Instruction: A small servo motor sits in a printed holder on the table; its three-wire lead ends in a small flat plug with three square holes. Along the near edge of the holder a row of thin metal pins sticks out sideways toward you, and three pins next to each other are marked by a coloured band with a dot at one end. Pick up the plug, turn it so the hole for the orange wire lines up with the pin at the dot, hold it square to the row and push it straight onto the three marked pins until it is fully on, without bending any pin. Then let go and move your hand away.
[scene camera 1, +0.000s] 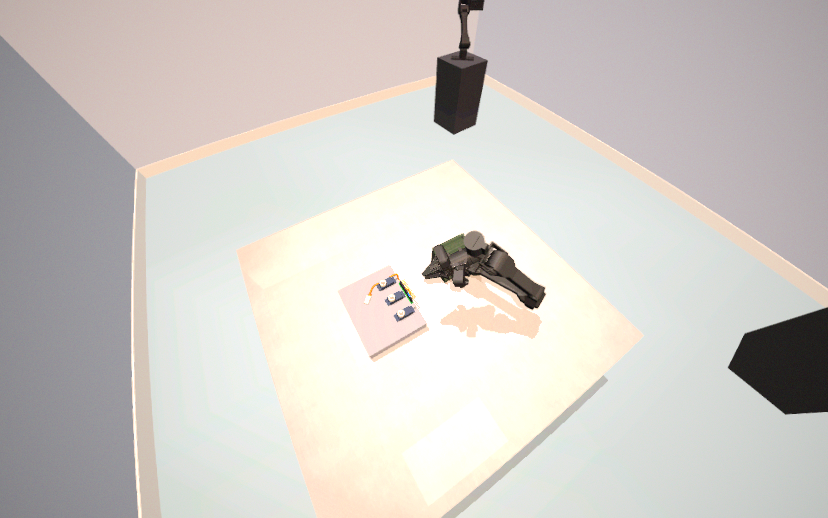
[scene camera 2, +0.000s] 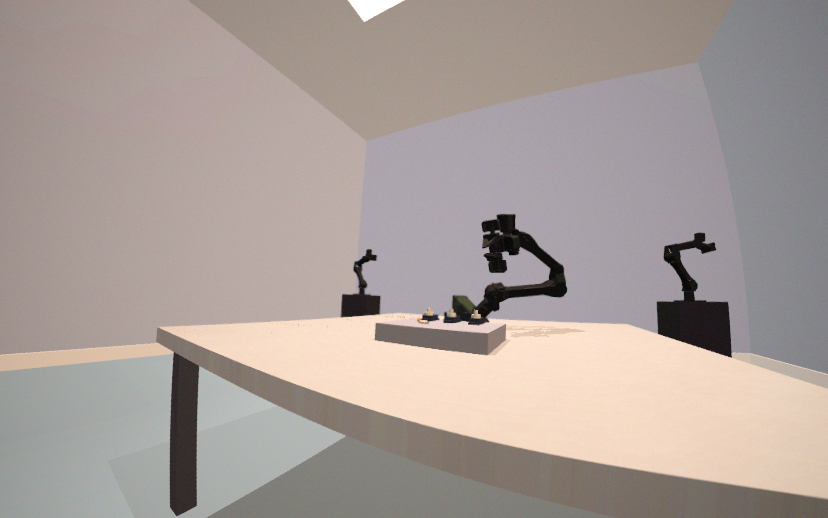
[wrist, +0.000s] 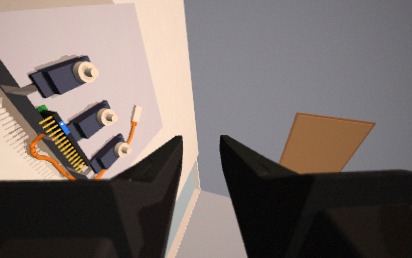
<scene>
gripper: scene camera 1 423, 276; scene camera 2; wrist
same spot on gripper: (wrist: 273, 204) = (scene camera 2: 495, 242)
</scene>
